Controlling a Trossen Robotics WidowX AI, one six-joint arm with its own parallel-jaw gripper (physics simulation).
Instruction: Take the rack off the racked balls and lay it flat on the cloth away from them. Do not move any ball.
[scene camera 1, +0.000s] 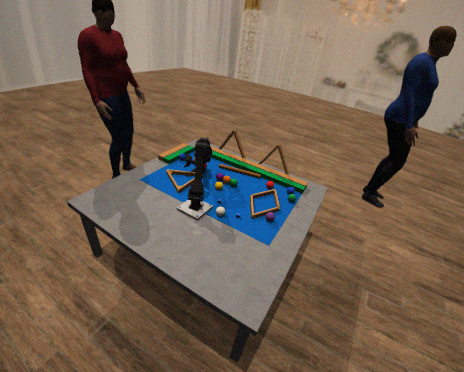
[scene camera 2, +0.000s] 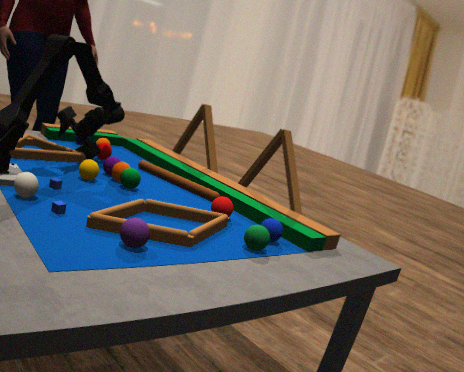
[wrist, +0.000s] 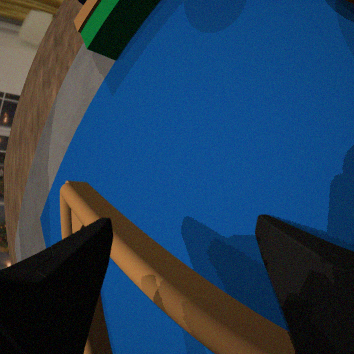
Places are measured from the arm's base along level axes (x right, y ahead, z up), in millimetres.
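Pixels of known places: gripper, fingertip midpoint: (scene camera 1: 187, 169) (scene camera 2: 64, 144) (wrist: 185, 226); arm's base, origin of the base link: (scene camera 1: 195, 206).
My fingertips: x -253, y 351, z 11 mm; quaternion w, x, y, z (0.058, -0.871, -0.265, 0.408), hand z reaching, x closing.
Ahead of a thing's pixels: the offset from my fingertips to its top centre. "pt": to the spot under its first point. Level surfaces: height alone.
A wooden triangular rack {dz +5, dx -12, dy -107 mm} (scene camera 1: 173, 180) (scene camera 2: 45, 156) (wrist: 175, 295) lies on the blue cloth {dz -25 mm} (scene camera 1: 265, 232) (scene camera 2: 60, 250) (wrist: 200, 125), left of the arm in scene camera 1. No ball shows inside it. My gripper (scene camera 1: 188, 162) (scene camera 2: 75, 145) (wrist: 185, 226) is open and empty, tilted low near this rack; in the wrist view one rail runs between and below the fingertips. The arm hides part of the rack. A four-sided wooden rack {dz +4, dx +630, dy -94 mm} (scene camera 1: 263, 192) (scene camera 2: 165, 233) lies flat, no ball inside. Yellow {dz +31, dx +295, dy -85 mm} (scene camera 1: 219, 185) (scene camera 2: 89, 170), purple {dz +31, dx +256, dy +25 mm} (scene camera 1: 220, 176), orange {dz +31, dx +314, dy +17 mm} (scene camera 1: 227, 179) and green {dz +31, dx +373, dy +4 mm} (scene camera 1: 234, 183) balls are clustered mid-cloth.
A white ball {dz +31, dx +411, dy -331 mm} (scene camera 1: 220, 211) (scene camera 2: 26, 184) is near the arm base. A purple ball {dz +31, dx +699, dy -236 mm} (scene camera 1: 270, 216) (scene camera 2: 135, 232) is beside the four-sided rack. A red ball {dz +31, dx +617, dy +116 mm} (scene camera 2: 222, 206) is behind it. A wooden stick {dz +4, dx +347, dy +208 mm} (scene camera 1: 240, 170) (scene camera 2: 177, 179) lies along the green cushion {pt dz +4, dx +424, dy +251 mm} (scene camera 1: 250, 169) (scene camera 2: 220, 186).
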